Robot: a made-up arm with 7 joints.
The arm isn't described. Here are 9 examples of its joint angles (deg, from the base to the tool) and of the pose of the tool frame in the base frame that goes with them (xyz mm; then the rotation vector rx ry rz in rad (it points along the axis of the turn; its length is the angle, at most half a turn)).
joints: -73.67 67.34 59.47 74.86 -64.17 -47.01 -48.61
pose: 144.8 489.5 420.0 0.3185 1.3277 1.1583
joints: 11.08 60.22 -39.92 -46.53 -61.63 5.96 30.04
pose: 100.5 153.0 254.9 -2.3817 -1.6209 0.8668
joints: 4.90 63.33 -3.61 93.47 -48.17 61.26 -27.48
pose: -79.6 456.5 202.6 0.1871 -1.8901 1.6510
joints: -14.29 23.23 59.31 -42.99 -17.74 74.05 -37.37
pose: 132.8 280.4 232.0 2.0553 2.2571 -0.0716
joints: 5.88 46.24 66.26 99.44 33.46 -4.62 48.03
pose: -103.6 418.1 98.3 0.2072 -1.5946 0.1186
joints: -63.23 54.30 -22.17 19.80 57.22 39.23 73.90
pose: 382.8 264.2 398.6 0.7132 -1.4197 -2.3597
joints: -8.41 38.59 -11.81 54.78 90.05 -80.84 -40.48
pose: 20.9 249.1 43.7 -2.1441 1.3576 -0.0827
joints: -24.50 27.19 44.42 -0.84 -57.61 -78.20 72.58
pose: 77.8 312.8 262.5 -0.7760 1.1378 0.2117
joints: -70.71 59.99 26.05 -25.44 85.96 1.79 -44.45
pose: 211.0 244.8 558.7 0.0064 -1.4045 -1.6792
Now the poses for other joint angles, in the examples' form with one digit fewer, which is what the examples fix.
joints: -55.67 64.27 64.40 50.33 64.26 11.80 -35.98
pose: 218 492 386 -0.965 -2.189 -0.340
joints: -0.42 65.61 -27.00 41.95 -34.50 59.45 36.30
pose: 66 430 162 -0.197 -1.110 0.175
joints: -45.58 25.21 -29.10 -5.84 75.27 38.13 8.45
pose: 366 85 248 -0.894 -1.369 -1.958
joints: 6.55 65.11 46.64 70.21 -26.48 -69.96 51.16
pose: 48 456 381 -0.430 2.442 1.872
